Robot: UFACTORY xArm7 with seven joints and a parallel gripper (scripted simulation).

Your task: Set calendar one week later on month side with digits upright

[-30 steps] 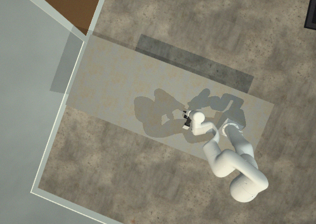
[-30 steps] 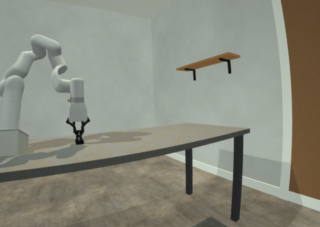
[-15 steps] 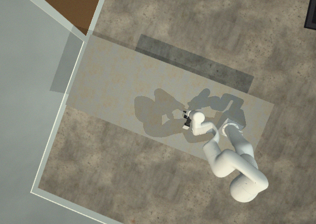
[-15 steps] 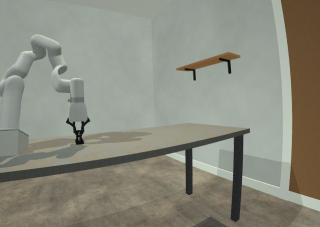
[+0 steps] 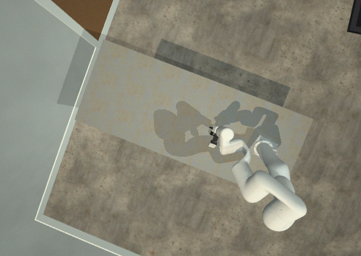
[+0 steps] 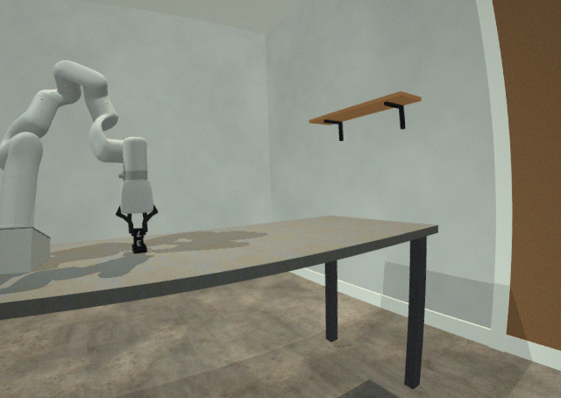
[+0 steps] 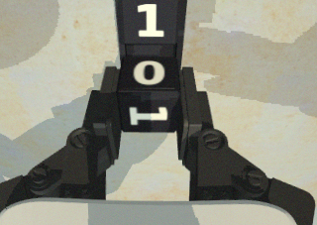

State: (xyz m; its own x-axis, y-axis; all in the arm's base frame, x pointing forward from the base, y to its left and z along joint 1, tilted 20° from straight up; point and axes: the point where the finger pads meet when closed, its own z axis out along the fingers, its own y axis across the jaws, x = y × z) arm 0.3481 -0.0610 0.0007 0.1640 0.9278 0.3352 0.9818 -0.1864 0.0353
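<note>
The black calendar tray is 60 mm below my hand and 20 mm to the left of it.
</note>
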